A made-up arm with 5 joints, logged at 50 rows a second.
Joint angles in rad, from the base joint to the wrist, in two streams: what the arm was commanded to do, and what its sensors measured. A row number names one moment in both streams.
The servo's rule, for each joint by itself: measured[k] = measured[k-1] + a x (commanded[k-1-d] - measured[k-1]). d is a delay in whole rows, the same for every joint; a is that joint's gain. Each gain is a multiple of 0.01, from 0.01 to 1. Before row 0 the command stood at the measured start. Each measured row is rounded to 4 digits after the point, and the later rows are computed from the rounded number. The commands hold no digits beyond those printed.
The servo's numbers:
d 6
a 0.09 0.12 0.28 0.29 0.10
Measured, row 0:
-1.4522 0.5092 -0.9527 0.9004 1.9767
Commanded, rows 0 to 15:
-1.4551 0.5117 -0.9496 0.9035 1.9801
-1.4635 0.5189 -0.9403 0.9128 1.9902
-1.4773 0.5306 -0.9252 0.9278 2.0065
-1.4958 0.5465 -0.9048 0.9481 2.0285
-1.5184 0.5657 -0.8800 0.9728 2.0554
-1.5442 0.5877 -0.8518 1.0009 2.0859
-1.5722 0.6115 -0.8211 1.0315 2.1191
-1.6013 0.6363 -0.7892 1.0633 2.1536
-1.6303 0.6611 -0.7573 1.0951 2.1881
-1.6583 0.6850 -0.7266 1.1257 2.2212
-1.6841 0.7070 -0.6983 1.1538 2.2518
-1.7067 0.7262 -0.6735 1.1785 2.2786
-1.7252 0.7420 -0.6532 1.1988 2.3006
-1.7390 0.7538 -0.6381 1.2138 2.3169
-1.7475 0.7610 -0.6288 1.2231 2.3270
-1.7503 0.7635 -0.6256 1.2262 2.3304
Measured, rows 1 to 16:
-1.4522 0.5092 -0.9527 0.9004 1.9767
-1.4522 0.5092 -0.9527 0.9004 1.9767
-1.4522 0.5092 -0.9527 0.9004 1.9767
-1.4522 0.5092 -0.9527 0.9004 1.9767
-1.4522 0.5092 -0.9527 0.9004 1.9767
-1.4522 0.5092 -0.9527 0.9004 1.9767
-1.4525 0.5095 -0.9518 0.9013 1.9770
-1.4535 0.5106 -0.9486 0.9046 1.9783
-1.4556 0.5130 -0.9420 0.9113 1.9811
-1.4592 0.5170 -0.9316 0.9220 1.9858
-1.4645 0.5228 -0.9172 0.9367 1.9928
-1.4717 0.5306 -0.8989 0.9553 2.0021
-1.4807 0.5403 -0.8771 0.9774 2.0138
-1.4916 0.5518 -0.8525 1.0023 2.0278
-1.5041 0.5649 -0.8258 1.0292 2.0438
-1.5180 0.5793 -0.7980 1.0572 2.0615

